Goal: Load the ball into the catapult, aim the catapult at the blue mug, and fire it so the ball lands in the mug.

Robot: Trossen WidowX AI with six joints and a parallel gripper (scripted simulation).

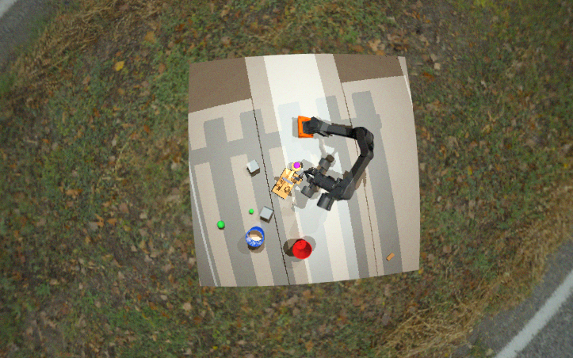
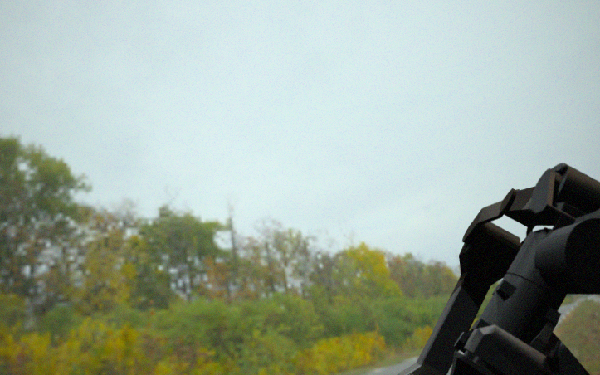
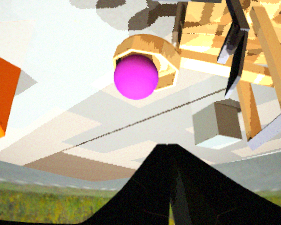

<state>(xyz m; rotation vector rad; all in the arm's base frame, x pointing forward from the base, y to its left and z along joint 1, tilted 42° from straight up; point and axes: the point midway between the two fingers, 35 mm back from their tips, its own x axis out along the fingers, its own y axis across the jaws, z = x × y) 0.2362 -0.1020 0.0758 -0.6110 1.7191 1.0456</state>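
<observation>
Now: gripper tip 7 cm above the magenta ball, 4 cm past it and 3 cm to the left of it. The rest, counted from my gripper tip: catapult: 8 cm below, 5 cm to the right, 2 cm ahead; blue mug: 30 cm ahead, 28 cm to the right, 10 cm below; red mug: 38 cm ahead, 10 cm below, 5 cm to the right.
</observation>
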